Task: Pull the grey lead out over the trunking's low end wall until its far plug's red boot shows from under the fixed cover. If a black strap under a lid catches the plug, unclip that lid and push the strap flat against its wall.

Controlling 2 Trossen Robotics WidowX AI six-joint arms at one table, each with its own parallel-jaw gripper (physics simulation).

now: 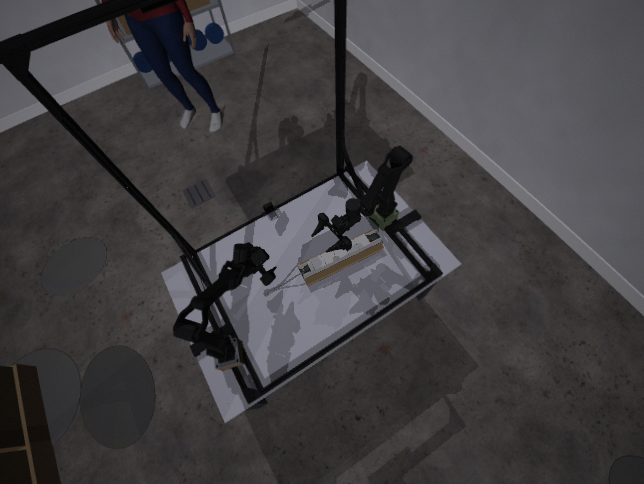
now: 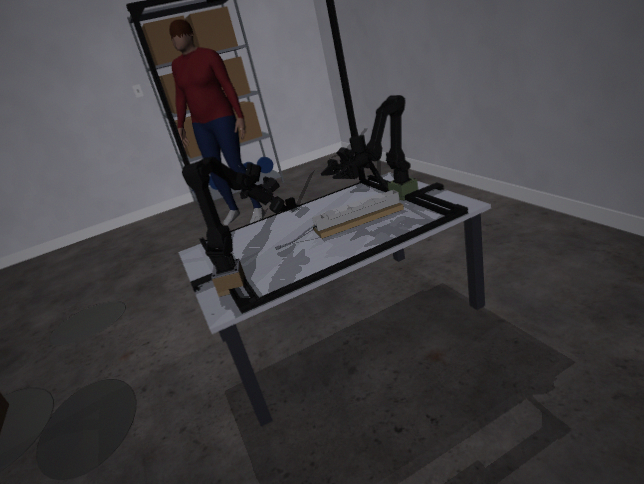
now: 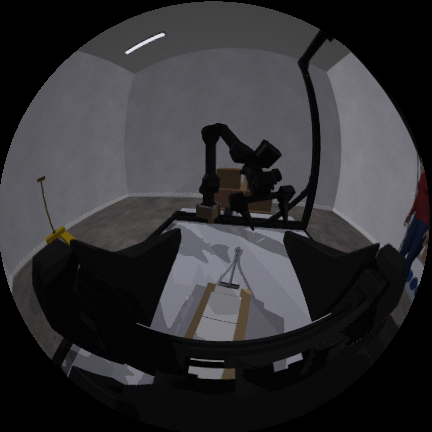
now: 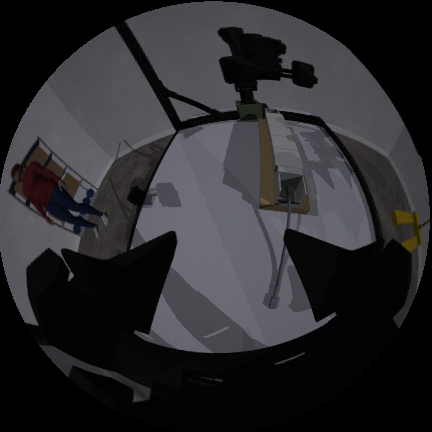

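Where they show: left gripper, fingertip midpoint: (image 1: 318, 244) (image 2: 326, 176) (image 3: 234, 235) (image 4: 291, 74); right gripper, fingertip midpoint: (image 1: 269, 258) (image 3: 270, 226) (image 4: 232, 235); left arm's base at its link origin: (image 1: 384, 210) (image 2: 402, 180) (image 4: 247, 101); right arm's base at its link origin: (image 1: 225, 353) (image 2: 225, 267) (image 3: 208, 203).
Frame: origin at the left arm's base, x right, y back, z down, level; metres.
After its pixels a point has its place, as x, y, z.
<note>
The pale trunking (image 1: 333, 257) (image 2: 355, 209) (image 3: 220, 306) {-0.004, -0.414, -0.003} (image 4: 286, 150) {-0.006, -0.394, -0.003} has lids along its top and lies on a wooden base (image 1: 343, 266) {-0.074, -0.326, 0.052} (image 2: 364, 221) {-0.081, -0.308, 0.065} (image 4: 266, 167) {0.035, -0.391, 0.050}. The grey lead (image 3: 232, 270) {0.028, -0.542, 0.040} (image 4: 281, 260) {0.042, -0.597, 0.062} comes out of its open end; the near plug (image 1: 267, 293) {0.054, -0.671, 0.067} (image 2: 278, 247) {0.053, -0.675, 0.069} (image 4: 271, 300) {0.062, -0.670, 0.067} is beyond that end. No red boot or black strap can be made out. My left gripper (image 1: 320, 243) {0.000, -0.399, -0.164} (image 3: 234, 235) {0.000, -0.399, -0.164} is open and empty above the trunking. My right gripper (image 3: 270, 226) {0.117, -0.578, -0.076} (image 4: 232, 235) {0.117, -0.578, -0.076} is open and empty, above the table beyond the open end, apart from the lead.
The white table (image 1: 317, 322) {-0.192, -0.578, 0.074} (image 2: 260, 278) {-0.111, -0.842, 0.074} carries a black frame (image 1: 338, 344) {-0.323, -0.570, 0.055} (image 2: 333, 270) {-0.312, -0.633, 0.066} along its edges, with tall posts at the back. A small black device (image 1: 269, 208) {0.401, -0.409, 0.033} (image 4: 135, 195) {0.401, -0.415, 0.034} is at the back edge. A person (image 2: 200, 88) stands behind the table.
</note>
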